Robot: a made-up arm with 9 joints. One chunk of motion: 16 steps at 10 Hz.
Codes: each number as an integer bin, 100 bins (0 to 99) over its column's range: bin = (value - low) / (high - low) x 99, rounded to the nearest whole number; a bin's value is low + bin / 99 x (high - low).
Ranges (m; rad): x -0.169..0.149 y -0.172..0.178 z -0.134..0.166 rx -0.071..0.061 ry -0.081..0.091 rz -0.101..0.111
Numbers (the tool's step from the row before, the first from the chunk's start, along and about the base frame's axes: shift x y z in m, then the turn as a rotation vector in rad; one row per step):
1: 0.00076 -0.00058 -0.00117 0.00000 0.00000 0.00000
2: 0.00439 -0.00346 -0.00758 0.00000 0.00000 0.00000
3: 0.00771 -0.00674 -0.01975 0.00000 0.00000 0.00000
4: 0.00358 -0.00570 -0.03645 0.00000 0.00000 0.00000
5: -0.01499 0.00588 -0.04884 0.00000 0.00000 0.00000
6: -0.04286 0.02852 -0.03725 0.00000 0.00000 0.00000
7: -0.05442 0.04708 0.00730 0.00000 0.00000 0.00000
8: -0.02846 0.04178 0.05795 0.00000 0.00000 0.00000
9: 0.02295 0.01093 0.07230 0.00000 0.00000 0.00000
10: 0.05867 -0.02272 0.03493 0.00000 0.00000 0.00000
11: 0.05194 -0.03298 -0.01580 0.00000 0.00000 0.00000
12: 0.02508 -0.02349 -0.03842 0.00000 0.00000 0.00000
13: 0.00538 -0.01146 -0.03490 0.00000 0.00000 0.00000
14: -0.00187 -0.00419 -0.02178 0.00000 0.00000 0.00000
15: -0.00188 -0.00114 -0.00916 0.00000 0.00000 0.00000
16: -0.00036 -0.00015 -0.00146 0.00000 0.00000 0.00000
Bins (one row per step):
1: 53 48 44 53 47 47
2: 54 48 42 53 47 47
3: 55 47 38 53 47 47
4: 54 47 32 53 47 47
5: 48 50 28 53 47 47
6: 39 57 32 53 47 47
7: 36 62 47 53 47 47
8: 44 60 63 53 47 47
9: 60 52 68 53 47 47
10: 71 42 56 53 47 47
11: 69 39 39 53 47 47
12: 60 42 32 53 47 47
13: 54 45 33 53 47 47
14: 52 47 37 53 47 47
15: 52 48 41 53 47 47
16: 53 49 44 53 47 47

